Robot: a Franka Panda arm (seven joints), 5 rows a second.
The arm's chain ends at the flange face. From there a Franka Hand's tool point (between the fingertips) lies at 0.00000 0.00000 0.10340 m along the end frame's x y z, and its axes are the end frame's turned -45 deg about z.
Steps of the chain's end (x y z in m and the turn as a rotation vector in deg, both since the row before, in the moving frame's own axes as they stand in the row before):
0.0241, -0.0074, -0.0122, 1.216, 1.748, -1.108
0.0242, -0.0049, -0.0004, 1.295, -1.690, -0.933
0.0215, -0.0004, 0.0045, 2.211, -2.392, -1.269
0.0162, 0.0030, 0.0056, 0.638, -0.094, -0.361
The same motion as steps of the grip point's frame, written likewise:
0.0261, 0.0125, -0.0123, -0.376, 2.096, -1.108
0.0200, 0.0098, -0.0005, 2.111, -0.279, -0.933
0.0152, 0.0091, 0.0043, 3.255, -0.128, -1.269
0.0100, 0.0126, 0.0056, 0.518, 0.385, -0.361

